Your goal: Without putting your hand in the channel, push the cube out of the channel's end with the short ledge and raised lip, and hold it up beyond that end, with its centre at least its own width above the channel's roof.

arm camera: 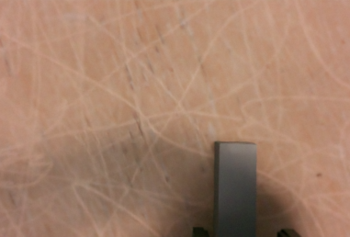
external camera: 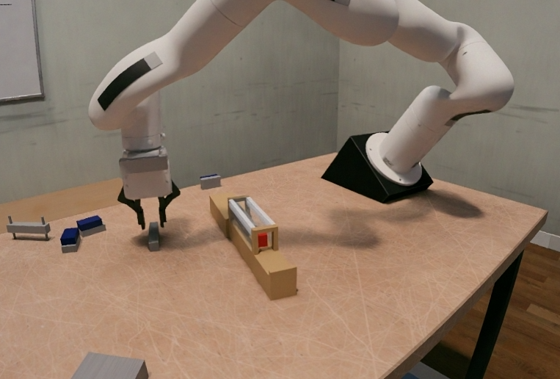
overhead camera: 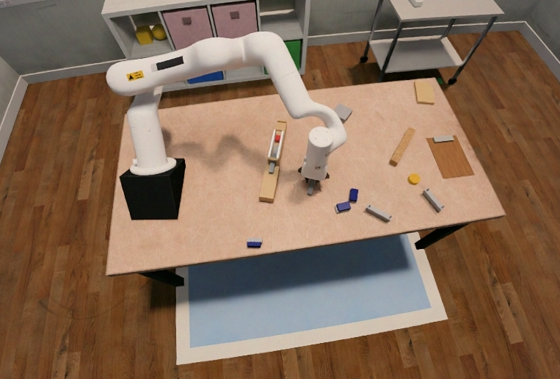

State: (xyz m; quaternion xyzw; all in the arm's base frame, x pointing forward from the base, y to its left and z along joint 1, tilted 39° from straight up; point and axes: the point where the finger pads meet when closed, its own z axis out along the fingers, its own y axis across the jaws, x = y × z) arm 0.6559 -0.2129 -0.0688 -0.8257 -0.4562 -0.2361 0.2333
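Now: hand 40 mm above the pale grey bar. Also, from my hand: wooden channel (190 mm to the left, 120 mm behind); grey pegged rail (230 mm ahead, 210 mm to the right, 20 mm below); red cube (240 mm to the left, 90 mm behind).
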